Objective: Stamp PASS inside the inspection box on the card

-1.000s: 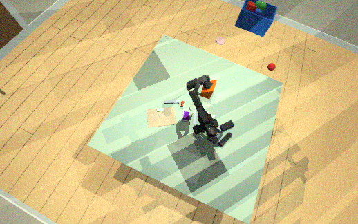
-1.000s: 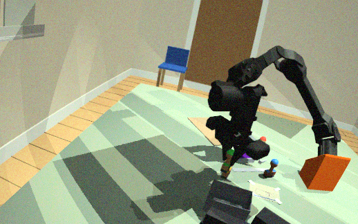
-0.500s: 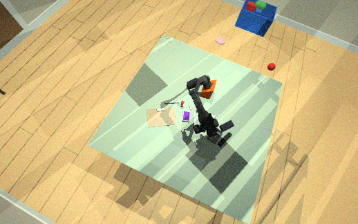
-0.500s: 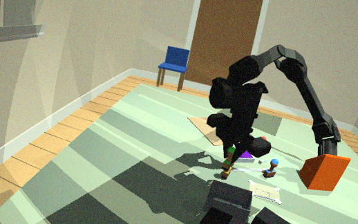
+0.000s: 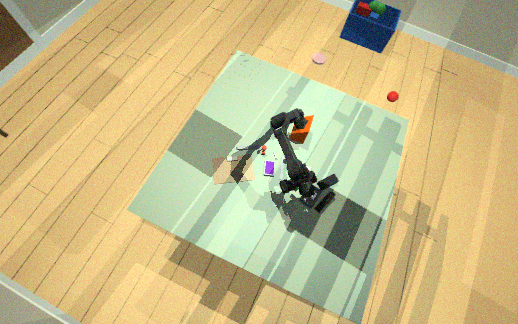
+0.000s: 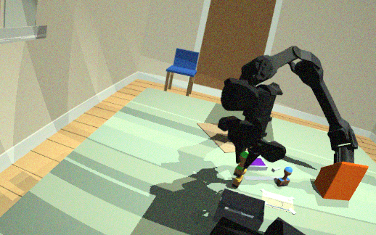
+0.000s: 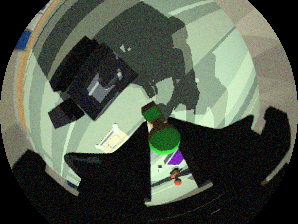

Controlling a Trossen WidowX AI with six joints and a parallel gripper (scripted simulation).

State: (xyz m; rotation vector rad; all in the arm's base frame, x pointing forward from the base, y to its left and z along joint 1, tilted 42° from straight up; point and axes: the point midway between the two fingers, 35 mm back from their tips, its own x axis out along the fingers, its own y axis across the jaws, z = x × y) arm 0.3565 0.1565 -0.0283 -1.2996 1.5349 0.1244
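The purple ink pad is 180 mm to the right of my gripper tip, 80 mm below it and 60 mm behind it. From my gripper tip the other things lie so: yellow-knobbed stamp: 70 mm below, 40 mm to the right, 10 mm behind; then green-knobbed stamp: right at my gripper tip; then grey box: 100 mm to the left, 80 mm below, 20 mm behind.
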